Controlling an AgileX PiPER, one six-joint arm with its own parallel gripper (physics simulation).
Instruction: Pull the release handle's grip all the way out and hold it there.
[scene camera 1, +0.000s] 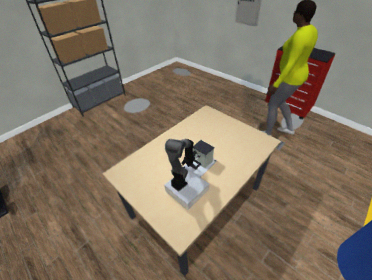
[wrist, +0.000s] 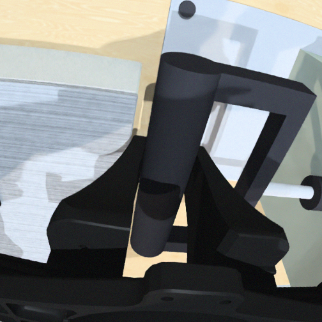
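Observation:
The release handle's grip (wrist: 181, 107) is a thick dark cylinder on a dark rectangular frame in the wrist view. My gripper (wrist: 165, 155) (scene camera 1: 195, 164) is shut on the grip, with one black finger on each side of it. A white rod (wrist: 287, 190) shows between the handle frame and a dark round collar (wrist: 313, 192) on the grey-green housing (wrist: 309, 135) (scene camera 1: 203, 156). In the scene view the handle is too small and too hidden by the gripper to make out. The lower part of the housing is partly cut off in the wrist view.
The housing stands on a pale plate (wrist: 215, 25) with a dark bolt (wrist: 187, 9) at its corner. The arm's pale metal base block (scene camera 1: 188, 194) (wrist: 65, 115) is close to the grip. Both stand on the wooden table (scene camera 1: 145, 165). A person (scene camera 1: 299, 55) stands beyond the table by a red cabinet (scene camera 1: 320, 70).

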